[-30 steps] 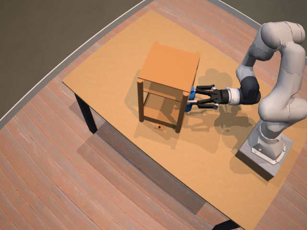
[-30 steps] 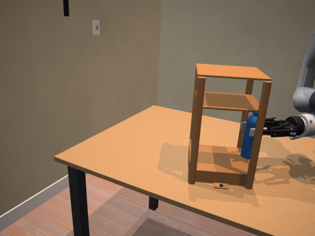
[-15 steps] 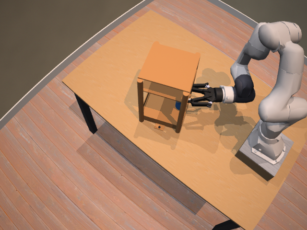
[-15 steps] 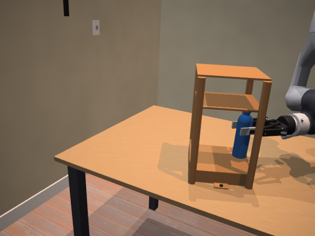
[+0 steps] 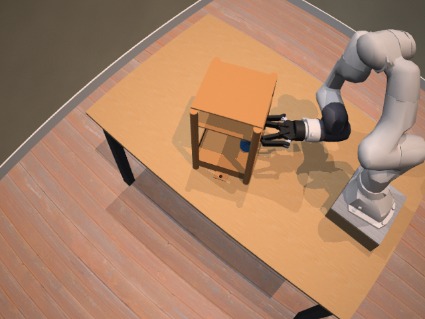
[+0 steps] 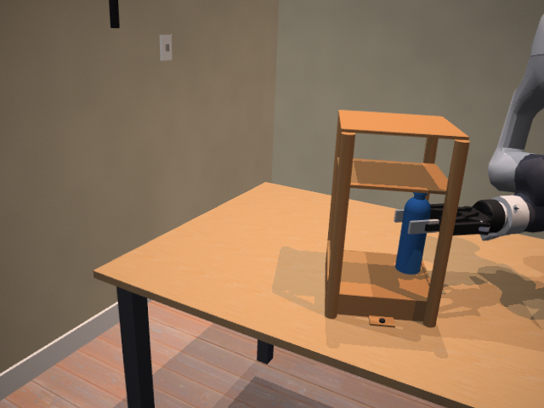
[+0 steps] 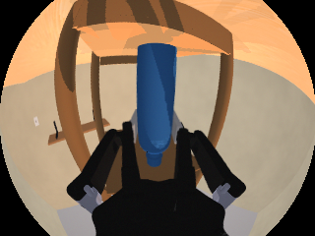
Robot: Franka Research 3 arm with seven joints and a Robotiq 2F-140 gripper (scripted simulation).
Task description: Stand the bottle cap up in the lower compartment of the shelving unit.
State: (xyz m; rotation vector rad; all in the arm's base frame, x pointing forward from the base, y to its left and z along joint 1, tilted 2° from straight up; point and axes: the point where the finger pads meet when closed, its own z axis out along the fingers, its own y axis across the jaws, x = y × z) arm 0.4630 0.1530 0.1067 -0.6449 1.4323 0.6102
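My gripper is now 6 cm short of the shelving unit, 3 cm to the right of it and 1 cm below it.
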